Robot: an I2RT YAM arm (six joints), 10 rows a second.
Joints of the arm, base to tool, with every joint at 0 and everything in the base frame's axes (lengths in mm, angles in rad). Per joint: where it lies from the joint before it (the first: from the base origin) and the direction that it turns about. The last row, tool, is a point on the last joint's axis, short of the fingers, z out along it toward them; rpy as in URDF.
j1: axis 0 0 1 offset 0 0 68
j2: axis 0 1 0 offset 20 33.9 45.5
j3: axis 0 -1 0 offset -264 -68.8 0
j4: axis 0 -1 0 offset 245 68.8 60
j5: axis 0 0 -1 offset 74 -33.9 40.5
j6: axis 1 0 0 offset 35.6 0 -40.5
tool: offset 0 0 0 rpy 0 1.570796 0
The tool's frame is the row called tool.
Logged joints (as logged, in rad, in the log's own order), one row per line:
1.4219 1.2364 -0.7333 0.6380 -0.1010 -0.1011
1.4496 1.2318 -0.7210 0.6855 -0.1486 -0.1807
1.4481 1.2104 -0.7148 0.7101 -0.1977 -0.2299
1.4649 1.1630 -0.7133 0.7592 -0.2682 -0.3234
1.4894 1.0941 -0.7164 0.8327 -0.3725 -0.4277
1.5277 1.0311 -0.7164 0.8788 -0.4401 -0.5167
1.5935 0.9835 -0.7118 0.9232 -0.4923 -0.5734
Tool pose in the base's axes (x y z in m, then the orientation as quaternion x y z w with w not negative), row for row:
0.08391 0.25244 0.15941 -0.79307 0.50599 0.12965 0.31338
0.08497 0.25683 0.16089 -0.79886 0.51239 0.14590 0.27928
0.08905 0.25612 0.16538 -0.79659 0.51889 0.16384 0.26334
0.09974 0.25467 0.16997 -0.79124 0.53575 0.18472 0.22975
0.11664 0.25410 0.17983 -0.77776 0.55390 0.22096 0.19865
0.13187 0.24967 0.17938 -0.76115 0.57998 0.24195 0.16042
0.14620 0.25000 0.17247 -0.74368 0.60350 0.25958 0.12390
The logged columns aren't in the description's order. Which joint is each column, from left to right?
Columns, left to right: j2, j1, j6, j3, j5, j4.
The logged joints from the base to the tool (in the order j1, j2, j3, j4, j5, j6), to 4 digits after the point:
1.2364 1.4219 0.6380 -0.1011 -0.1010 -0.7333
1.2318 1.4496 0.6855 -0.1807 -0.1486 -0.7210
1.2104 1.4481 0.7101 -0.2299 -0.1977 -0.7148
1.1630 1.4649 0.7592 -0.3234 -0.2682 -0.7133
1.0941 1.4894 0.8327 -0.4277 -0.3725 -0.7164
1.0311 1.5277 0.8788 -0.5167 -0.4401 -0.7164
0.9835 1.5935 0.9232 -0.5734 -0.4923 -0.7118

